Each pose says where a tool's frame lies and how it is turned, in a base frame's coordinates. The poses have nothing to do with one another.
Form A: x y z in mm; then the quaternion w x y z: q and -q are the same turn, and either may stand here.
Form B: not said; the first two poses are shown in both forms.
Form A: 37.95 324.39 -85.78 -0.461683 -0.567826 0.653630 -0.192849
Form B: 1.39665 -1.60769 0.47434 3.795 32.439 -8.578
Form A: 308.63 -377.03 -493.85 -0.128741 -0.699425 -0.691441 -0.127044
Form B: 2.03364 2.01043 0.36939 30.863 -37.703 -49.385
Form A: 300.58 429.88 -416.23 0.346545 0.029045 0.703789 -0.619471
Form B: 0.07536 1.82605 -1.60728 30.058 42.988 -41.623
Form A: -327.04 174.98 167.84 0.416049 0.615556 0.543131 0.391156
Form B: 1.54569 1.36383 0.98221 -32.704 17.498 16.784
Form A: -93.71 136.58 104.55 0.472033 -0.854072 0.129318 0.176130
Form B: -2.09105 0.31661 0.43122 -9.371 13.658 10.455
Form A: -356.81 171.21 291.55 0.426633 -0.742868 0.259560 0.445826
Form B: -1.85635 0.64861 1.11407 -35.681 17.121 29.155
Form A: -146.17 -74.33 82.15 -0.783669 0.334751 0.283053 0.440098
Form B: -0.72239 -0.61082 -0.94972 -14.617 -7.433 8.215
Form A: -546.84 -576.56 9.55 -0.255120 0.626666 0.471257 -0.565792
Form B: -1.70172 -1.27970 1.53641 -54.684 -57.656 0.955
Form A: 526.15 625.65 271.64 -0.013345 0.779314 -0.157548 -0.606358
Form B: -2.42770 0.49079 1.88891 52.615 62.565 27.164
